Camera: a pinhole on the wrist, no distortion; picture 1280 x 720 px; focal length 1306.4 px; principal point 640.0 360.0 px. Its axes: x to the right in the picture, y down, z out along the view. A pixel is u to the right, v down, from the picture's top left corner.
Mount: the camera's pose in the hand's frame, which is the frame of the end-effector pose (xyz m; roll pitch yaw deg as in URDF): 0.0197 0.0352 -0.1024 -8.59 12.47 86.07
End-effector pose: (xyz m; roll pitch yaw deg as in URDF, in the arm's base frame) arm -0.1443 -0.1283 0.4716 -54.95 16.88 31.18
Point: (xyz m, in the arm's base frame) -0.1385 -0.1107 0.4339
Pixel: 319 91
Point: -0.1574 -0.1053 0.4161
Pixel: 671 225
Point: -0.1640 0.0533 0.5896
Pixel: 117 57
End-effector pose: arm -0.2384 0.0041 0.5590 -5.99 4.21 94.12
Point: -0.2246 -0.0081 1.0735
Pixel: 106 308
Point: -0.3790 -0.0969 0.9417
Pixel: 525 534
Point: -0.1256 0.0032 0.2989
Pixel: behind the camera
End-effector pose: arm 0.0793 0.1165 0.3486 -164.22 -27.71 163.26
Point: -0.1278 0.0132 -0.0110
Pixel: 129 248
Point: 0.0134 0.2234 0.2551
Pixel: 860 71
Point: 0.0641 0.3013 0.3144
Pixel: outside the picture
